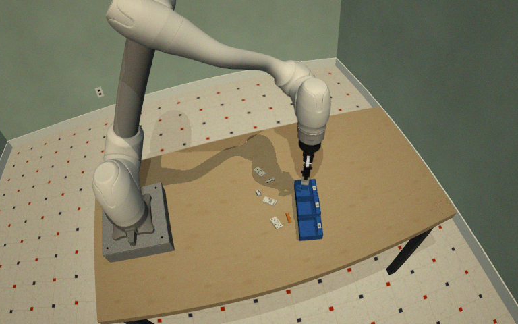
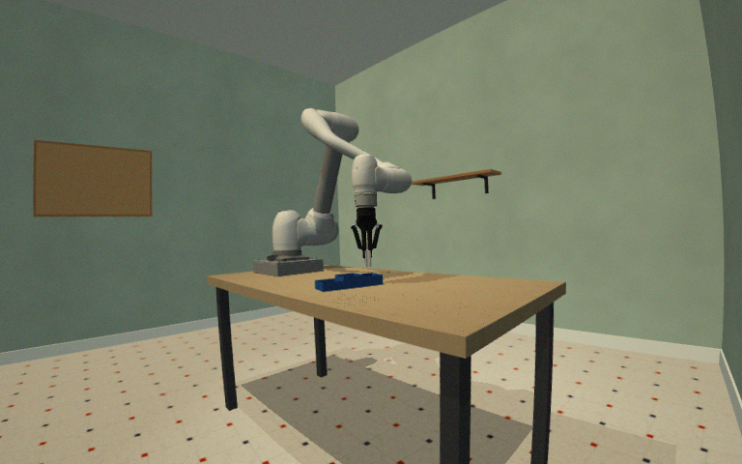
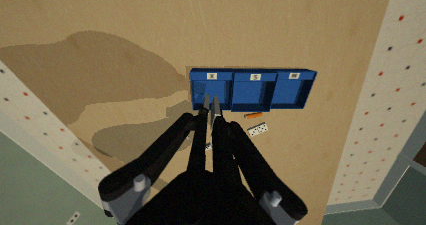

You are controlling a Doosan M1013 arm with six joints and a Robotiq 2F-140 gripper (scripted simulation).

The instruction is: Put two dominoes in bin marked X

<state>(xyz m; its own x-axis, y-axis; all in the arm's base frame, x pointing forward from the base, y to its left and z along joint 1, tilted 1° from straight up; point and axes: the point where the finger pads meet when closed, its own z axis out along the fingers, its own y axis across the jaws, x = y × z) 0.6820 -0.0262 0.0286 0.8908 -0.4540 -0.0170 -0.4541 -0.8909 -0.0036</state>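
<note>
My hand is 15 cm to the right of the white domino, 13 cm past it and 10 cm above it. Also, from my hand: grey screw (10 cm to the left, 10 cm below, 10 cm behind); blue bin (9 cm to the right, 8 cm below, 2 cm behind); orange stick (10 cm below, 9 cm to the right, 9 cm behind).
</note>
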